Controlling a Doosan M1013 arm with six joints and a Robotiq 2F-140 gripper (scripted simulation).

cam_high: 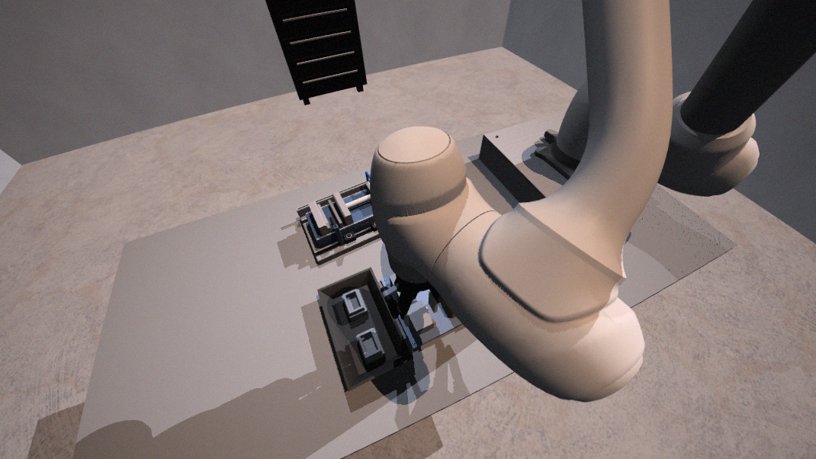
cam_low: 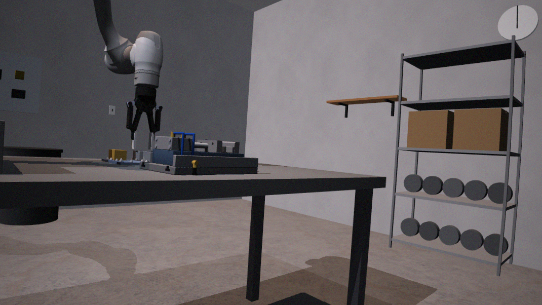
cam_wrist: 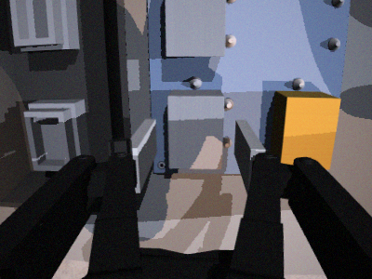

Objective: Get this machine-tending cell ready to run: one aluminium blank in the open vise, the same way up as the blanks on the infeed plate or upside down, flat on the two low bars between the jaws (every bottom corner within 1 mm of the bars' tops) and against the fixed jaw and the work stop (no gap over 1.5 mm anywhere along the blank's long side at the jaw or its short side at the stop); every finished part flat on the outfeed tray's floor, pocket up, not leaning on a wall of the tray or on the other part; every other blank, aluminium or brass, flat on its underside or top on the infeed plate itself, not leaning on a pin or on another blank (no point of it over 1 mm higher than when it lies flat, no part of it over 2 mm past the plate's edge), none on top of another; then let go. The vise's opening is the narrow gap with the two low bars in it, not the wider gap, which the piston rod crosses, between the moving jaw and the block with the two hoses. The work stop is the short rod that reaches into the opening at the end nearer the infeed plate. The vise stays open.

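Right now the infeed plate is 80 mm below my hand, 50 mm behind it and 40 mm to the right of it. From my hand the other things lie so: work stop 310 mm to the right, 90 mm ahead, 10 mm above; then piston rod 360 mm to the right; then brass blank 90 mm behind, 50 mm below.
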